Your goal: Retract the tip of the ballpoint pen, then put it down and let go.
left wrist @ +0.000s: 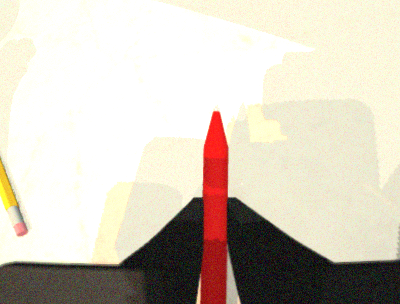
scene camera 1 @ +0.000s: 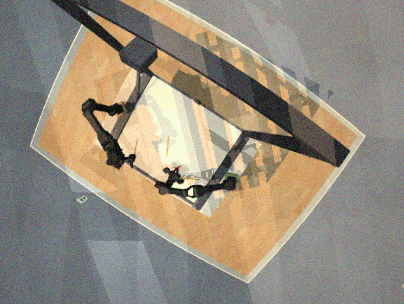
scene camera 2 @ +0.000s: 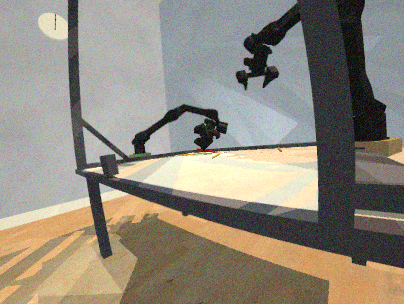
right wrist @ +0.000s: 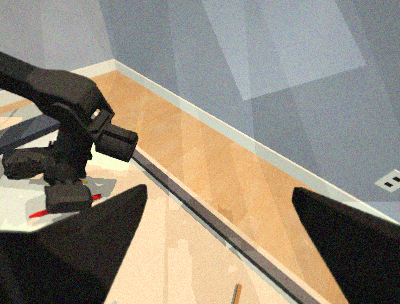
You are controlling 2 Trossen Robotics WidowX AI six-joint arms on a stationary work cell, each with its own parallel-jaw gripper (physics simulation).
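Pixels of known places: left gripper, fingertip midpoint: (left wrist: 214,207) (scene camera 1: 177,168) (scene camera 2: 202,150); right gripper, fingertip midpoint: (scene camera 1: 125,168) (scene camera 2: 254,88) (right wrist: 219,192); left arm's base, link origin: (scene camera 1: 231,180) (scene camera 2: 140,153); right arm's base, link origin: (scene camera 1: 119,109) (scene camera 2: 368,140).
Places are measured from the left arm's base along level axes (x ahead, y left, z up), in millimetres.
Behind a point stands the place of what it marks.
Observation:
The red pen (scene camera 1: 178,168) {x 434, y -3, z -5 mm} (scene camera 2: 206,150) {x 458, y 18, z -17 mm} (left wrist: 215,175) {x 433, y -10, z -4 mm} (right wrist: 38,215) {x 430, y -22, z -4 mm} is held level between the fingers of my left gripper (left wrist: 214,207) {x 441, y -2, z -16 mm}, very low over or at the table top; I cannot tell whether it touches. A very small pale point shows at the end of its red cone in the left wrist view. The pen's rear part is hidden there by the frame's lower edge. My right gripper (scene camera 2: 255,87) {x 746, y 0, z 270 mm} (right wrist: 219,192) {x 746, y 0, z 270 mm} is open and empty, high above the table and apart from the pen.
A yellow pencil with a pink eraser (left wrist: 6,187) {x 550, y -92, z -33 mm} lies left of the pen in the left wrist view. Other pencils (scene camera 1: 167,146) {x 559, y -156, z -31 mm} (scene camera 2: 216,155) {x 560, y -155, z -35 mm} (right wrist: 237,294) lie on the table. Dark frame posts (scene camera 2: 332,125) {x 783, y -711, z 25 mm} and beams surround the white table top (scene camera 2: 235,175) {x 697, y -551, z -38 mm}.

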